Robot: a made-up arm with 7 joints. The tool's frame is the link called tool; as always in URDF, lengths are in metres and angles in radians. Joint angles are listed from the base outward. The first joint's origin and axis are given. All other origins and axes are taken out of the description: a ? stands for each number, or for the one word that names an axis. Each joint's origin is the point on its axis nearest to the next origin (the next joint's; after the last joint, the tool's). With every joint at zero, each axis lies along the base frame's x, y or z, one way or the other. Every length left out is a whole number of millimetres.
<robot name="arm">
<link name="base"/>
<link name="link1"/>
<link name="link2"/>
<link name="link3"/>
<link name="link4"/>
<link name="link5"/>
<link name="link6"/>
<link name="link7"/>
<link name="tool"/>
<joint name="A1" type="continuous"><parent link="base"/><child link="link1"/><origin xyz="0 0 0.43"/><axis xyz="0 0 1"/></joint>
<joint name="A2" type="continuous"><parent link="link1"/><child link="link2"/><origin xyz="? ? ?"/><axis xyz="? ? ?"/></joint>
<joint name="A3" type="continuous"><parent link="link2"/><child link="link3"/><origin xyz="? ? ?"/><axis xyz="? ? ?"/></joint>
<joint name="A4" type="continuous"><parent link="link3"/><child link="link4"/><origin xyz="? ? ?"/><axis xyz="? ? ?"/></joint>
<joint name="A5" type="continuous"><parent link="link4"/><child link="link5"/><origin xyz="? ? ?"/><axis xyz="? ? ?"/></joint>
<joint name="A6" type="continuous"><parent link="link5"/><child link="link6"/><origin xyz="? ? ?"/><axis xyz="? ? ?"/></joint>
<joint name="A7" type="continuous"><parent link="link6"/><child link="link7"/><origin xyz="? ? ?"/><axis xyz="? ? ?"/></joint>
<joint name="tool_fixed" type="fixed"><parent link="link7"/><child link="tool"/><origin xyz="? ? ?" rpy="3.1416 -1.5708 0"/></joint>
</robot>
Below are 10 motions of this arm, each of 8 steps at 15 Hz.
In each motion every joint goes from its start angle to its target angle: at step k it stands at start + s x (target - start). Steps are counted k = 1, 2, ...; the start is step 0. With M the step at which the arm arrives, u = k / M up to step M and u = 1 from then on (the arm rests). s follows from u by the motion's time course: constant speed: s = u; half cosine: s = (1 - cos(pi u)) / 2; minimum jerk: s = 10 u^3 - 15 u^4 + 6 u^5.
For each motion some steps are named. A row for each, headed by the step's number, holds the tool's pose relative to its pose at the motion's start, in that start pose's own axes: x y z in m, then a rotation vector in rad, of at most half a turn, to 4 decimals.
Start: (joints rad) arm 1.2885 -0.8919 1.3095 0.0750 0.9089 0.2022 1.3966
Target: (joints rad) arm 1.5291 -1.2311 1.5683 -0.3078 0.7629 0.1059 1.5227
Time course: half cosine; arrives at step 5
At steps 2, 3, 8:
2: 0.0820 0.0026 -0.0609 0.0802 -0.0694 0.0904
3: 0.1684 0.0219 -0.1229 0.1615 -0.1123 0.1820
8: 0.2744 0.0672 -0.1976 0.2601 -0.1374 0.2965

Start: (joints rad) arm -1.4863 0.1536 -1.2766 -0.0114 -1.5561 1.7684 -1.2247
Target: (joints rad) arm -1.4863 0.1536 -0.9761 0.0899 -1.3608 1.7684 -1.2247
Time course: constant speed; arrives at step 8
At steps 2, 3, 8:
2: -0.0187 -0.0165 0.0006 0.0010 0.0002 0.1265
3: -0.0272 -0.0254 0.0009 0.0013 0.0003 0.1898
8: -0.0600 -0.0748 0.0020 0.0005 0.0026 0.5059

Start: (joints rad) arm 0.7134 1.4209 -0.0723 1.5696 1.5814 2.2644 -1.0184
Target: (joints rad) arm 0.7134 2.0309 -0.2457 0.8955 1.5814 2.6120 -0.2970
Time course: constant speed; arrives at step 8
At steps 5, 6, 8:
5: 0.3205 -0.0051 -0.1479 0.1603 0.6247 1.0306
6: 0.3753 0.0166 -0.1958 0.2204 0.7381 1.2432
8: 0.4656 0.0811 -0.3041 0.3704 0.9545 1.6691

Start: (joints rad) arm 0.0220 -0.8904 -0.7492 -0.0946 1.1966 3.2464 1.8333
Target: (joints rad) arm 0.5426 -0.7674 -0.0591 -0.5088 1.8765 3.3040 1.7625
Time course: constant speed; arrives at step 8
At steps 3, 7, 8:
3: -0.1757 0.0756 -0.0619 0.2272 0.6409 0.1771
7: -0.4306 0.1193 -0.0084 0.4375 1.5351 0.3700
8: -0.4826 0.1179 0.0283 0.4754 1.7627 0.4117

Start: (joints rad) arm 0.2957 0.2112 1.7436 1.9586 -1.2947 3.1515 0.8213
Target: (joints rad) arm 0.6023 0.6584 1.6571 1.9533 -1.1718 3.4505 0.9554
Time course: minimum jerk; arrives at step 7
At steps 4, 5, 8:
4: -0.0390 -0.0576 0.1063 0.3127 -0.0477 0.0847
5: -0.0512 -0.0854 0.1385 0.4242 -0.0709 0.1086
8: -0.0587 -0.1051 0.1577 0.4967 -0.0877 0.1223

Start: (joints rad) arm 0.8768 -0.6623 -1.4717 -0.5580 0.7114 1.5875 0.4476
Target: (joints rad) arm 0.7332 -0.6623 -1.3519 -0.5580 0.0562 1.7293 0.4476
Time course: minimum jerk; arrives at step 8
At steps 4, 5, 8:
4: 0.0056 -0.0407 -0.0217 0.0054 0.0375 -0.3288
5: 0.0004 -0.0593 -0.0300 0.0157 0.0464 -0.4770
8: -0.0123 -0.0809 -0.0393 0.0350 0.0499 -0.6583

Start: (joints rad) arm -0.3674 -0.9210 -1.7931 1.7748 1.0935 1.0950 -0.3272
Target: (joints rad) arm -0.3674 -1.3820 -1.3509 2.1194 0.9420 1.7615 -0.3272
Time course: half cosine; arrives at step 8
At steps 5, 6, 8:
5: -0.1818 -0.1082 0.0143 -0.2559 0.1049 -0.4661
6: -0.2273 -0.1209 0.0136 -0.3000 0.1332 -0.5925
8: -0.2683 -0.1281 0.0113 -0.3329 0.1586 -0.7112

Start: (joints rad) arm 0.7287 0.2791 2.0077 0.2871 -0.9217 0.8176 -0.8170
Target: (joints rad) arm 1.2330 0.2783 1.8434 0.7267 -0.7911 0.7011 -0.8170
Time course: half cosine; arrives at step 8
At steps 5, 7, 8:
5: 0.0459 -0.0794 0.0396 0.3395 0.1872 0.0187
7: 0.0707 -0.1176 0.0392 0.4663 0.2632 0.0068
8: 0.0744 -0.1232 0.0384 0.4837 0.2740 0.0042

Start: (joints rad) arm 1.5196 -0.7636 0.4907 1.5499 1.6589 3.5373 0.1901
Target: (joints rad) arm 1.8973 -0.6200 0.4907 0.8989 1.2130 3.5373 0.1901
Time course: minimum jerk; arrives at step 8
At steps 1, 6, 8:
1: -0.0008 -0.0026 -0.0023 0.0059 -0.0066 0.0139
6: 0.0307 -0.1720 -0.1450 0.2083 -0.3097 0.7898
8: 0.0453 -0.1936 -0.1610 0.2134 -0.3347 0.8813

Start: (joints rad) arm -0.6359 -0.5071 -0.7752 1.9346 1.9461 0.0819 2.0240
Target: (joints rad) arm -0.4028 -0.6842 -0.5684 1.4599 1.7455 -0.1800 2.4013
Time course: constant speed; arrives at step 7
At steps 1, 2, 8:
1: -0.0167 0.0095 0.0545 -0.0566 0.1115 0.0084
2: -0.0278 0.0218 0.1112 -0.1087 0.2253 0.0186
8: 0.0032 0.1233 0.3994 -0.2944 0.8167 0.0773

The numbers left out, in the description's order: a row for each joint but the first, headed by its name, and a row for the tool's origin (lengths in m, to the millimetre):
A2: xyz 0 -0.088 0, axis 0 -1 0
A3: xyz 0 0 0.431, axis 0 0 1
A4: xyz 0.013 0.05 0, axis 0 1 0
A5: xyz -0.025 0 0.496, axis 0 0 1
A6: xyz 0 -0.156 0, axis 0 -1 0
A7: xyz 0.024 0 0.175, axis 1 0 0
tool: xyz 0 0 0

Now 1 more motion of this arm.
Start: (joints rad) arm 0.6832 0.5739 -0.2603 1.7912 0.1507 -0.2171 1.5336
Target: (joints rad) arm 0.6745 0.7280 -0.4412 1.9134 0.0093 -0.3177 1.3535
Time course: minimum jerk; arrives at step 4
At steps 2, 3, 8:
2: 0.0651 0.0485 0.0018 -0.0277 0.0040 -0.0022
3: 0.1139 0.0887 0.0096 -0.0540 -0.0055 -0.0082
8: 0.1262 0.0994 0.0126 -0.0614 -0.0098 -0.0105

